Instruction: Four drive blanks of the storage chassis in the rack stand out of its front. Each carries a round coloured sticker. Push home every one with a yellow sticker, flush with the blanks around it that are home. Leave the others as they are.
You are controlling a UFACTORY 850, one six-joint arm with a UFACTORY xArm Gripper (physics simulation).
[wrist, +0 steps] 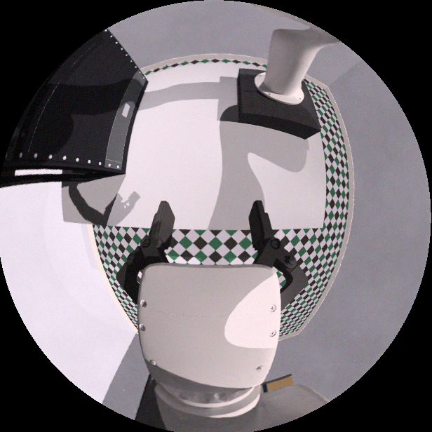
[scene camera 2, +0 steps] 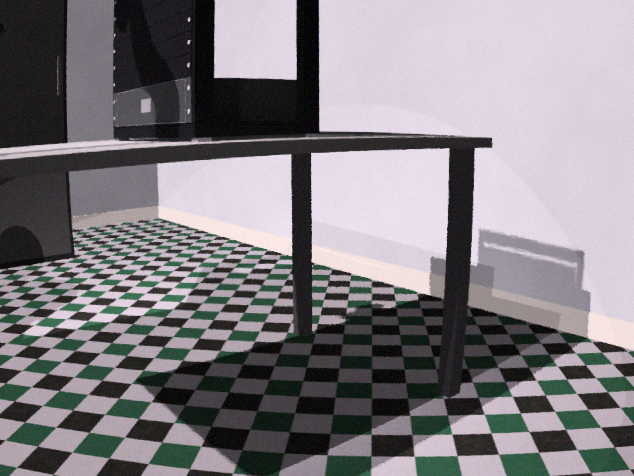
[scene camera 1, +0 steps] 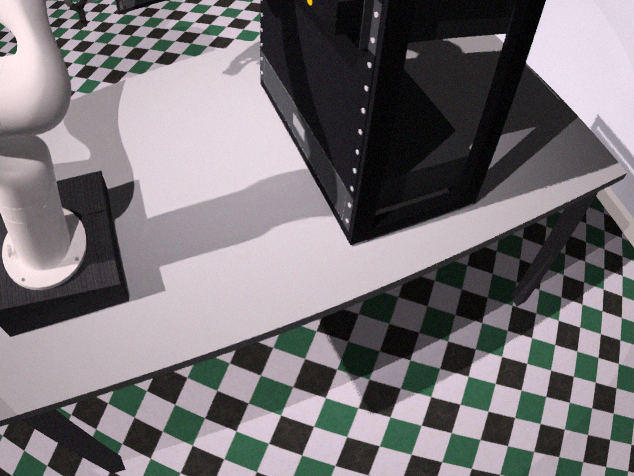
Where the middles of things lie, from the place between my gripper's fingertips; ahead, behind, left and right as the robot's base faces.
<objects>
The black rack (scene camera 1: 371, 138) lies 410 mm to the right of my hand, 410 mm ahead of it and 20 mm above it.
</objects>
